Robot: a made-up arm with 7 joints.
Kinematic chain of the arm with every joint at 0, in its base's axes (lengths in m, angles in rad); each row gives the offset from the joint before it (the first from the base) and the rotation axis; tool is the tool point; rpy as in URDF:
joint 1: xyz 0 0 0.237 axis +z
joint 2: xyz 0 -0.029 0.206 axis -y
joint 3: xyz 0 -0.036 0.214 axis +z
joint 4: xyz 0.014 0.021 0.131 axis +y
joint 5: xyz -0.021 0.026 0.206 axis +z
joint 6: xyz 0 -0.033 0.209 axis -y
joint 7: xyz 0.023 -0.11 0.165 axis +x
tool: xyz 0 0 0 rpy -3.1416 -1.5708 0
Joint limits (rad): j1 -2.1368..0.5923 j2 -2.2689..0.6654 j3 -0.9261..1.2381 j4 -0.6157..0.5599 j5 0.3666..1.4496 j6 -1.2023..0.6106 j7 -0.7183..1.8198
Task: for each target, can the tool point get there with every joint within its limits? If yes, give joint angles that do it. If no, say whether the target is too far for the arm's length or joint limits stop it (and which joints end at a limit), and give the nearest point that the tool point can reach.
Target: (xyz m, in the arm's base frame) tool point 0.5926 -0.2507 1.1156
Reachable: yes | joints -0.2068 -0.8727 0.9164 -0.4524 1.1809 -0.2506 0.4696
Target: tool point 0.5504 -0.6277 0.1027
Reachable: yes | joints -0.8117 -1.9033 0.6770 -0.2033 0.5972 -0.6357 0.2723
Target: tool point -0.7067 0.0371 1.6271
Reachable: no: too far | nearest point -0.4843 0.0254 1.2545 | short by 0.434 m
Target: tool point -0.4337 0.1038 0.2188
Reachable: no: joint limits stop it (at a limit: joint 1, joint 3, joint 4, joint 5, joint 6) | nearest point -0.5401 -0.0882 -0.1200 | short by 0.404 m
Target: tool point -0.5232 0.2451 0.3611
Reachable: no: joint limits stop it (at a limit: joint 2, joint 4, joint 5, joint 6) | nearest point -0.6956 0.3259 0.8345 | short by 0.510 m
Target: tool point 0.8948 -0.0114 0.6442
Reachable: yes | joints 0.1137 -1.1391 -0.1456 0.0891 0.6266 -0.3854 -0.1134
